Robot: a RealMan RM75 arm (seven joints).
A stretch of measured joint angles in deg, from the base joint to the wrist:
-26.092 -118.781 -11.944 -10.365 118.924 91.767 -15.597
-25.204 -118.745 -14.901 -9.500 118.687 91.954 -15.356
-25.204 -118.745 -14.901 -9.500 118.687 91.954 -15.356
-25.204 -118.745 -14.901 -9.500 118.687 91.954 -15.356
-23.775 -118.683 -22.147 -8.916 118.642 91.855 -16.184
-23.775 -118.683 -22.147 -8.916 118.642 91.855 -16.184
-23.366 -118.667 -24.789 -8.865 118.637 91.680 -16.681
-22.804 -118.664 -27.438 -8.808 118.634 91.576 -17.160
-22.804 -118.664 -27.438 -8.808 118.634 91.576 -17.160
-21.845 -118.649 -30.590 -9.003 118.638 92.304 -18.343
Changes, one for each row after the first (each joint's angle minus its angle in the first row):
0.888 0.036 -2.957 0.865 -0.237 0.187 0.241
0.888 0.036 -2.957 0.865 -0.237 0.187 0.241
0.888 0.036 -2.957 0.865 -0.237 0.187 0.241
2.317 0.098 -10.203 1.449 -0.282 0.088 -0.587
2.317 0.098 -10.203 1.449 -0.282 0.088 -0.587
2.726 0.114 -12.845 1.500 -0.287 -0.087 -1.084
3.288 0.117 -15.494 1.557 -0.290 -0.191 -1.563
3.288 0.117 -15.494 1.557 -0.290 -0.191 -1.563
4.247 0.132 -18.646 1.362 -0.286 0.537 -2.746

